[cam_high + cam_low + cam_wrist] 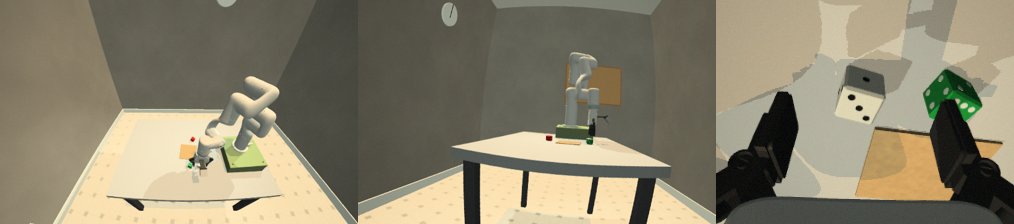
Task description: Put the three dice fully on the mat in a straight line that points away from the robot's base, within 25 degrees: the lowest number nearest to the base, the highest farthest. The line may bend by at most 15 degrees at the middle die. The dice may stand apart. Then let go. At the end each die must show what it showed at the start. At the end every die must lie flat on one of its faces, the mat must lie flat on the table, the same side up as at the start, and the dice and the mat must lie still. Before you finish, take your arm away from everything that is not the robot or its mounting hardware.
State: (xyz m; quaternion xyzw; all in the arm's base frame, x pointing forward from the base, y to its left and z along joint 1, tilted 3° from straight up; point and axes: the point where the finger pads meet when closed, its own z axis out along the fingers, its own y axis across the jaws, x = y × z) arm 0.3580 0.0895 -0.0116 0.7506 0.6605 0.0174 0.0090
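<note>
Right now the white die is 4 cm below my hand, 1 cm to the right of it and 1 cm behind it. The rest, counted from my hand: red die (27 cm to the right, 4 cm below, 1 cm behind); then green die (6 cm ahead, 4 cm below, 2 cm to the right); then mat (15 cm to the right, 6 cm below, 5 cm ahead).
</note>
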